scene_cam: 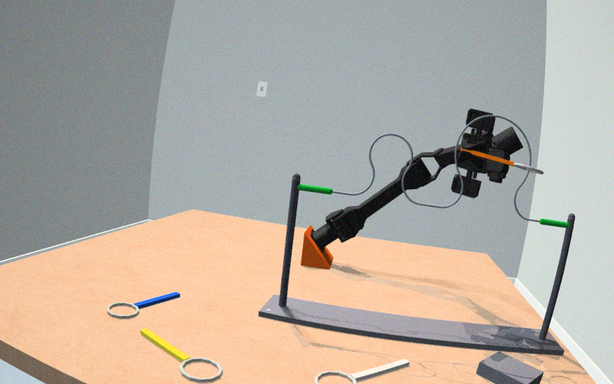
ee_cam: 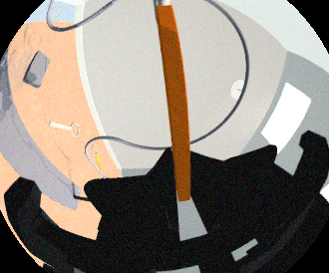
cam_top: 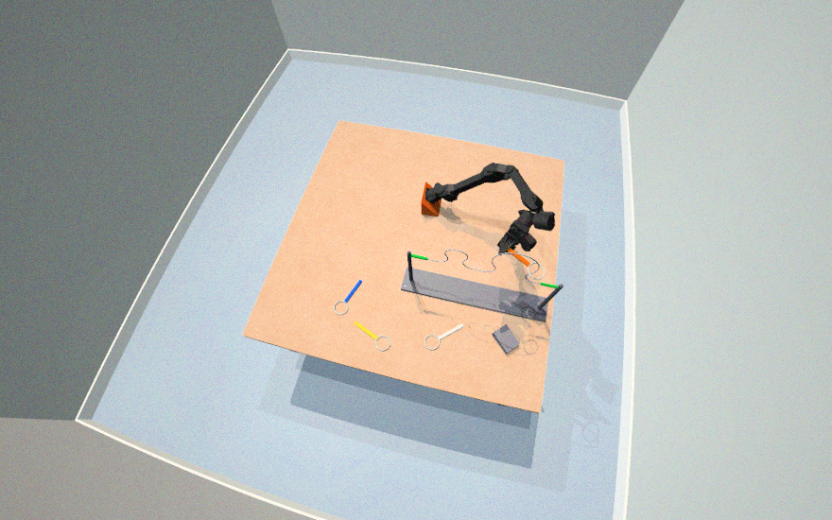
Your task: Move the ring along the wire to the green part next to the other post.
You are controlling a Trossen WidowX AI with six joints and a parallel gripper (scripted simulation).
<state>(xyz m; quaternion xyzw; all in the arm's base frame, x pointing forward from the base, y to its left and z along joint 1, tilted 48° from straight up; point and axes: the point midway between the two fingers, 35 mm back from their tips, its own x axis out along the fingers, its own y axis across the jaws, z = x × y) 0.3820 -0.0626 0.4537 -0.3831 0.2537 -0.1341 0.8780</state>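
Now: the orange-handled ring 90 mm to the left of my gripper tip, 20 mm ahead of it and 10 mm below it. The rest, counted from my gripper tip: yellow-handled ring (450 mm to the right, 380 mm below, 250 mm ahead); grey block (370 mm below, 210 mm ahead, 100 mm to the left); white-handled ring (380 mm below, 220 mm ahead, 170 mm to the right).
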